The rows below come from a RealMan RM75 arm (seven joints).
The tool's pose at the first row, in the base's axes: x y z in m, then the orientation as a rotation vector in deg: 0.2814, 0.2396, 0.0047, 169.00, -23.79, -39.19
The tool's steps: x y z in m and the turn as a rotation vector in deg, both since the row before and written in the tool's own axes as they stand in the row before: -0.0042, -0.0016, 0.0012, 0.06, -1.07, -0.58; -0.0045, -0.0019, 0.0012, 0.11, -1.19, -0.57; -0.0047, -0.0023, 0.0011, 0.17, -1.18, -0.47; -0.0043, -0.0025, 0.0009, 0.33, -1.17, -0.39; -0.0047, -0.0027, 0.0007, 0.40, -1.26, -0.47; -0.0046, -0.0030, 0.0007, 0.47, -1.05, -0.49; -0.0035, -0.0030, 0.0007, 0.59, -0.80, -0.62; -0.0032, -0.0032, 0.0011, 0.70, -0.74, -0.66; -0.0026, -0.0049, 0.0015, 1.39, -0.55, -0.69
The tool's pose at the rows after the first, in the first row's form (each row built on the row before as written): 0.2776, 0.2423, 0.0052, 169.05, -23.06, -40.86; 0.2736, 0.2453, 0.0058, 169.09, -22.38, -42.72; 0.2696, 0.2487, 0.0067, 169.13, -21.86, -44.55; 0.2661, 0.2522, 0.0077, 169.27, -21.54, -46.37; 0.2624, 0.2560, 0.0091, 169.46, -21.14, -48.35; 0.2589, 0.2600, 0.0106, 169.77, -20.73, -50.02; 0.2563, 0.2637, 0.0116, 170.31, -20.18, -51.34; 0.2538, 0.2676, 0.0122, 170.98, -19.62, -52.59; 0.2519, 0.2730, 0.0121, -169.42, 19.07, 52.73
